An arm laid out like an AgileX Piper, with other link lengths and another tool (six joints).
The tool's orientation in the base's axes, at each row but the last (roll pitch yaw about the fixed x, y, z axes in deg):
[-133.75 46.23 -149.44]
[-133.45 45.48 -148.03]
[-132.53 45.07 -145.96]
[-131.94 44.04 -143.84]
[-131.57 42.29 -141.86]
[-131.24 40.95 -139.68]
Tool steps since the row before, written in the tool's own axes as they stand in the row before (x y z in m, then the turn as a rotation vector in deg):
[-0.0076 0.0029 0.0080 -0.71 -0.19 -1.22]
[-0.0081 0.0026 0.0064 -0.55 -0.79 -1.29]
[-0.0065 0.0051 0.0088 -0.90 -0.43 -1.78]
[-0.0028 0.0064 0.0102 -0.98 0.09 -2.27]
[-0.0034 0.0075 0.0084 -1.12 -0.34 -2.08]
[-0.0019 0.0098 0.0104 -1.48 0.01 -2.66]
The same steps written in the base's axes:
[0.0112 0.0022 0.0002 -0.57 0.54 1.19]
[0.0101 0.0030 0.0014 -0.76 -0.01 1.42]
[0.0112 0.0039 -0.0023 -0.94 0.60 1.71]
[0.0101 0.0033 -0.0064 -1.28 1.23 1.72]
[0.0087 0.0052 -0.0060 -1.04 0.88 1.96]
[0.0091 0.0059 -0.0095 -1.32 1.51 2.29]

